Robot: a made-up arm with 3 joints. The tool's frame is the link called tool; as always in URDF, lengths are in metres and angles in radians. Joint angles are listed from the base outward. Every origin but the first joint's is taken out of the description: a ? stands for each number. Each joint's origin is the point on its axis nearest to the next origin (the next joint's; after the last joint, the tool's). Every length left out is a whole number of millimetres.
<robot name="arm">
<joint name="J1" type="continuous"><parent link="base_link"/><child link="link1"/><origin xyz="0.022 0 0.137" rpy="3.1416 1.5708 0"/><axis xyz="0 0 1"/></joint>
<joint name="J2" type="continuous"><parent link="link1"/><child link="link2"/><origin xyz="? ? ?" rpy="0 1.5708 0"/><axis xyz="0 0 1"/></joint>
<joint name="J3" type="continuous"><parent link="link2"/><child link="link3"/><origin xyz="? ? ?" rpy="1.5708 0 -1.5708"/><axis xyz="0 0 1"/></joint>
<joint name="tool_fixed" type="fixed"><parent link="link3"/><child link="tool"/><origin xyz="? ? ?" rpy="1.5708 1.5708 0"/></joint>
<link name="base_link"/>
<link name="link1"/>
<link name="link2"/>
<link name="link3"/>
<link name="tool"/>
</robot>
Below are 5 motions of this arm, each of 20 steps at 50 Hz.
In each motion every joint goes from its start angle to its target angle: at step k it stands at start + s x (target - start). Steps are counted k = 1, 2, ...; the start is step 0. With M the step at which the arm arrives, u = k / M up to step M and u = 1 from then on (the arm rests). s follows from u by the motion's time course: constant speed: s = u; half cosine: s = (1 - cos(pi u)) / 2; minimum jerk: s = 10 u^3 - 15 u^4 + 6 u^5.
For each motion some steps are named. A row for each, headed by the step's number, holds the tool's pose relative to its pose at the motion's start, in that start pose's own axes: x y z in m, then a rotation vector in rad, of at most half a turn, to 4 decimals.
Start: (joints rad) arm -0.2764 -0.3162 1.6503
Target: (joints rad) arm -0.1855 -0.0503 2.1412
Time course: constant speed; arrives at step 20
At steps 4, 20:
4: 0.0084 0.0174 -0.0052 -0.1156 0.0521 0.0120
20: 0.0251 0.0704 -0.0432 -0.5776 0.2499 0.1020

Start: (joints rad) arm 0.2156 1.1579 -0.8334
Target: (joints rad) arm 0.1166 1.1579 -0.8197
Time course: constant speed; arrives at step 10
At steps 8, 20:
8: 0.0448 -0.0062 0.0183 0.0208 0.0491 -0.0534
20: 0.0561 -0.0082 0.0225 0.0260 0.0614 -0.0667

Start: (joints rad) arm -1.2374 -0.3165 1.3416
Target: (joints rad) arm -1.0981 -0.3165 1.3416
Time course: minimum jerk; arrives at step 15
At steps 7, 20:
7: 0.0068 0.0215 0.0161 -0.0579 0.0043 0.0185
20: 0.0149 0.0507 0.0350 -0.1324 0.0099 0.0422

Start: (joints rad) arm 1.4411 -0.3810 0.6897
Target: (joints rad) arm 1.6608 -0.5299 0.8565
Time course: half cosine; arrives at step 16
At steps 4, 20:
4: 0.0017 0.0199 -0.0010 -0.0542 -0.0047 0.0246
20: 0.0070 0.1289 -0.0218 -0.3638 -0.0345 0.1744

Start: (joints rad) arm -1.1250 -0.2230 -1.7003
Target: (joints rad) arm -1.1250 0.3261 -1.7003
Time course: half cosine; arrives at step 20
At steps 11, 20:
11: -0.0468 -0.0015 -0.0112 0.0000 -0.3148 0.0410
20: -0.0774 -0.0037 -0.0283 0.0000 -0.5445 0.0709

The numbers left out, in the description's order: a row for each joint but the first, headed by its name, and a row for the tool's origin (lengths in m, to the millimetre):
J2: -0.437 -0.117 0
J3: -0.012 -0.004 0
tool: 0.108 -0.143 0

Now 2 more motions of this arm.
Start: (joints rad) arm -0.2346 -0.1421 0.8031
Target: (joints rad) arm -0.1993 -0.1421 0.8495
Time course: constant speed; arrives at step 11
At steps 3, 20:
3: 0.0006 0.0069 -0.0002 -0.0222 0.0009 0.0010
20: 0.0022 0.0250 -0.0014 -0.0813 0.0034 0.0037

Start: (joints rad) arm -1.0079 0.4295 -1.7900
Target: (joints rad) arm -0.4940 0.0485 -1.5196
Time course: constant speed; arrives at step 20
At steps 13, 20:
13: -0.0385 -0.0341 -0.1754 -0.4941 0.2580 0.0682
20: -0.0634 -0.0831 -0.2678 -0.7691 0.3870 0.0920

